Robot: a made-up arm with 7 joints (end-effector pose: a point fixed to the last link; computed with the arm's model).
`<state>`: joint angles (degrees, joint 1 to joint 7).
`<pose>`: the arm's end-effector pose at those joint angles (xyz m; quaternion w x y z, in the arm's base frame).
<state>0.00 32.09 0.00 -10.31 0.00 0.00 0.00</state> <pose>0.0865 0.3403 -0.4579 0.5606 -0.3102 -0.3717 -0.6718</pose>
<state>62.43 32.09 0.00 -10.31 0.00 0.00 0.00</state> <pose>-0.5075 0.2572 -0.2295 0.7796 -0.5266 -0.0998 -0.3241</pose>
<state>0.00 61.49 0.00 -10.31 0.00 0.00 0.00</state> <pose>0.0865 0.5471 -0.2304 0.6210 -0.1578 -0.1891 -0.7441</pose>
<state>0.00 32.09 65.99 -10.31 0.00 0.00 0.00</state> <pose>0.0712 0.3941 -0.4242 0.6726 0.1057 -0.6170 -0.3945</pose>
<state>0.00 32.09 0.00 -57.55 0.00 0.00 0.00</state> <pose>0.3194 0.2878 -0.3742 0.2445 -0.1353 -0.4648 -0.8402</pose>
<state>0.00 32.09 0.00 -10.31 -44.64 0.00 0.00</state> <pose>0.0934 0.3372 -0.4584 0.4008 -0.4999 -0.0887 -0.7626</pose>
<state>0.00 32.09 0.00 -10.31 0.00 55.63 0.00</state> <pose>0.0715 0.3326 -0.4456 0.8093 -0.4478 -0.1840 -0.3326</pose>
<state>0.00 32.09 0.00 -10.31 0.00 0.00 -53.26</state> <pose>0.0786 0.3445 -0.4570 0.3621 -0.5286 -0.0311 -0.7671</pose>
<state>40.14 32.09 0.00 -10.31 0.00 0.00 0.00</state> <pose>-0.3305 0.3123 -0.3810 0.7253 -0.4644 -0.2047 -0.4652</pose>
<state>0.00 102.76 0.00 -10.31 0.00 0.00 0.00</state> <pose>0.0865 0.5986 0.1935 0.6367 0.0712 0.0853 -0.7630</pose>
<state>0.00 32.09 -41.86 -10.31 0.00 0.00 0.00</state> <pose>0.0587 0.3127 -0.4752 0.3909 -0.5297 -0.1469 -0.7383</pose>
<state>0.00 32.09 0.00 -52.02 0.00 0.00 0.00</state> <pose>0.2974 0.2991 -0.3921 0.2847 -0.1575 -0.4578 -0.8274</pose>
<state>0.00 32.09 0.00 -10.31 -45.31 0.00 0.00</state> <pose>0.0934 0.3371 -0.4584 0.3979 -0.5022 -0.0843 -0.7631</pose>
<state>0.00 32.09 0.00 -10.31 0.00 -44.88 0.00</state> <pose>0.1034 0.3393 -0.4563 0.2617 -0.1448 -0.4620 -0.8349</pose>
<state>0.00 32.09 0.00 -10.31 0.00 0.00 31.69</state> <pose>0.0916 0.3411 -0.4563 0.6240 -0.1453 -0.5410 -0.5448</pose>
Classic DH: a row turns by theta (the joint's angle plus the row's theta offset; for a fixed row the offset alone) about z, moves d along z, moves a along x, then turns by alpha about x. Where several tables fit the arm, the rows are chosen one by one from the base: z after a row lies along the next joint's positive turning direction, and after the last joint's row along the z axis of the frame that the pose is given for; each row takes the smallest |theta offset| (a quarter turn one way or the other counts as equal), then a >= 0, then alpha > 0; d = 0 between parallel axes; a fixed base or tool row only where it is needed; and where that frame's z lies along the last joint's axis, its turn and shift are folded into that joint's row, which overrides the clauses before.
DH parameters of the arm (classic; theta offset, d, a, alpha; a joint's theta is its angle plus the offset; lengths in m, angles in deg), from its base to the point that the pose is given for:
base (fixed): 0 0.0691 -0.01 -70
joint 1: 90 0.0029 0.0214 90
joint 2: 70 0.04 0.03 -90
joint 3: -90 -0.29 0.06 -90
joint 4: 0 -0.03 -0.06 90
joint 5: 0 -0.29 0.01 -90
joint 6: 0 0.02 -0.01 90
joint 7: 0 -0.02 0 -90
tool (fixed): -90 -0.01 0 0

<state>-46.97 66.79 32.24 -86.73 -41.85 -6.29 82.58</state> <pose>0.3174 0.3064 0.3845 0.3488 -0.4569 0.4833 0.6603</pose>
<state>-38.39 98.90 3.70 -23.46 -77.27 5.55 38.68</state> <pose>0.2120 0.5464 0.2812 0.5452 0.1969 0.1587 -0.7992</pose>
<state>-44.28 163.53 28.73 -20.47 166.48 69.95 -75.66</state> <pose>-0.2141 0.1394 0.5896 0.3326 -0.3212 0.1592 0.8723</pose>
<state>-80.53 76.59 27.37 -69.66 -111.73 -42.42 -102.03</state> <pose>0.1900 0.3087 0.5412 0.4284 0.0278 0.9019 -0.0476</pose>
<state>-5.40 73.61 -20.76 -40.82 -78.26 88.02 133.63</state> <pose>0.2669 0.4938 -0.1365 0.1634 0.6275 -0.1379 -0.7487</pose>
